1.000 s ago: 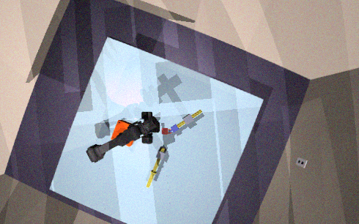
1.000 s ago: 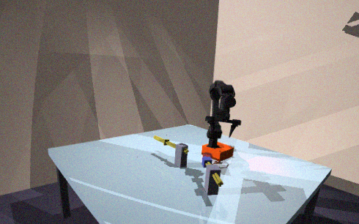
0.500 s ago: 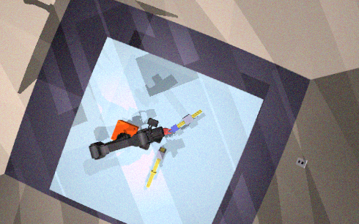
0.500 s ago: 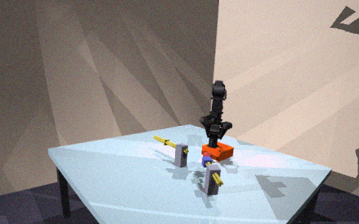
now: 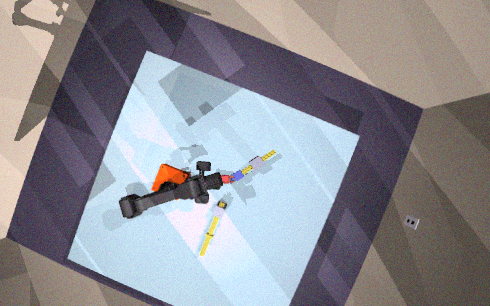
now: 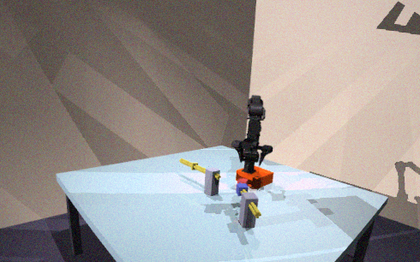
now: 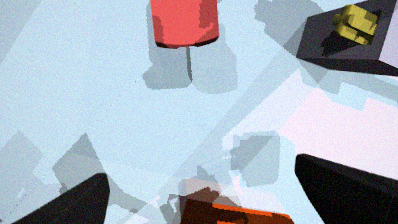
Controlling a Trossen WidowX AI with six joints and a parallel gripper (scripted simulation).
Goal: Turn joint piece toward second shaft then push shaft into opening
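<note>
Right now my gripper tip is 90 mm short of the red joint piece, 10 mm to the right of it and 70 mm above it.
</note>
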